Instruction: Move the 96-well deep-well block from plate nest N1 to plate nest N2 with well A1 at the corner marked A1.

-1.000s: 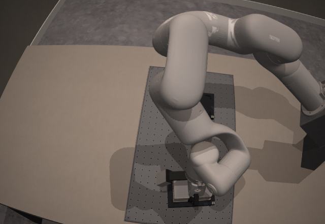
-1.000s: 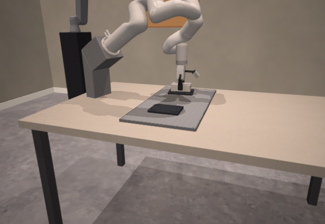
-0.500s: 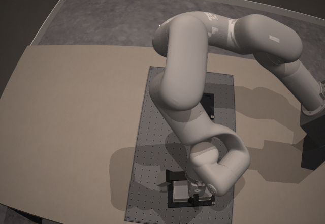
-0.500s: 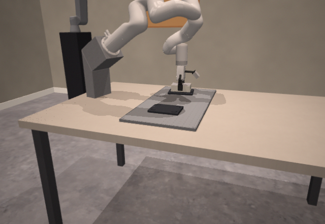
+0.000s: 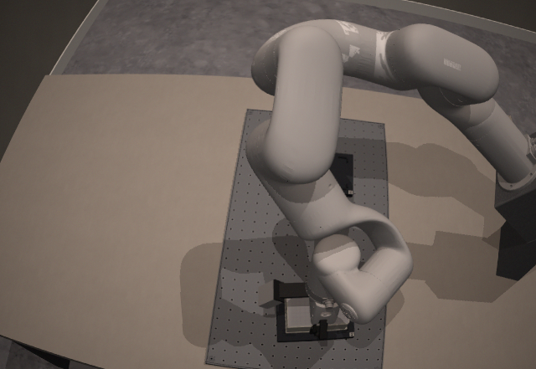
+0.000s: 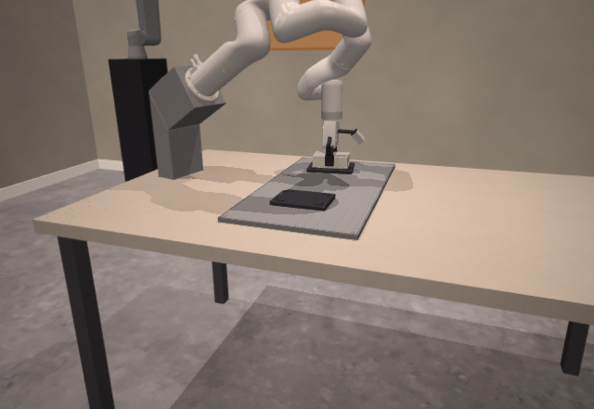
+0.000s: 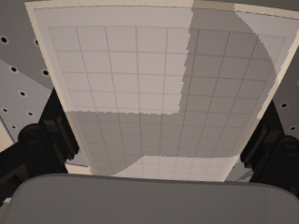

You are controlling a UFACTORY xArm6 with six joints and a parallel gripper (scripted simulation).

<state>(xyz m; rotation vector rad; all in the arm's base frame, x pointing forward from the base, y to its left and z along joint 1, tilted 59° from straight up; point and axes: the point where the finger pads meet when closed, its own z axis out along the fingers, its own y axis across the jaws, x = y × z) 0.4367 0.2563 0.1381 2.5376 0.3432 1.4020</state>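
Right now my hand is right at the 96-well deep-well block. From my hand the other things lie so: plate nest N2: 3 cm below; plate nest N1: 37 cm to the right, 4 cm ahead, 3 cm below; white corner mark: 8 cm behind, 4 cm to the left, 2 cm below.
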